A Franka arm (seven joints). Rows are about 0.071 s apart.
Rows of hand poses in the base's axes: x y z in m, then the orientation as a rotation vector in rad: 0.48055 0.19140 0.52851 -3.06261 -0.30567 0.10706; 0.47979 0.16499 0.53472 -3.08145 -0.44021 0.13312; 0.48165 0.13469 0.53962 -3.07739 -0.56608 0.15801; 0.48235 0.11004 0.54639 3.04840 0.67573 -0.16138; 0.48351 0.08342 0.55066 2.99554 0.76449 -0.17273; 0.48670 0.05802 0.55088 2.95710 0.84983 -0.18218; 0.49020 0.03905 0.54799 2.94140 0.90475 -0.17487; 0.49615 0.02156 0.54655 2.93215 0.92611 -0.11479; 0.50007 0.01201 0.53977 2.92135 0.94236 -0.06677; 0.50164 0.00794 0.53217 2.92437 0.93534 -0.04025; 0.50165 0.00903 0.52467 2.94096 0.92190 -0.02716; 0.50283 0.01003 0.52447 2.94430 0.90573 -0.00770; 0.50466 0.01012 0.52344 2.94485 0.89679 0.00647; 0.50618 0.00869 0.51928 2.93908 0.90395 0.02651
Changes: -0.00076 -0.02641 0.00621 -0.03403 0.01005 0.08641; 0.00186 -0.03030 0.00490 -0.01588 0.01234 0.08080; 0.00070 -0.02465 0.00677 -0.01999 -0.00152 0.07346; 0.00116 -0.02662 0.00427 -0.02818 0.00285 0.06477; 0.00319 -0.02540 0.00022 -0.01252 0.00512 0.06034; 0.00350 -0.01897 -0.00289 0.00328 -0.00284 0.03710; 0.00595 -0.01749 -0.00144 0.00710 -0.03800 0.01645; 0.00392 -0.00955 -0.00678 0.00326 -0.03116 0.01345; 0.00157 -0.00407 -0.00760 0.00551 -0.01654 -0.00434; 0.00001 0.00109 -0.00750 0.01366 -0.00507 -0.01142; 0.00118 0.00100 -0.00020 0.00214 -0.01288 -0.01027; 0.00183 0.00009 -0.00103 0.00074 -0.00957 -0.00536; 0.00152 -0.00143 -0.00416 0.00056 -0.01326 0.00595
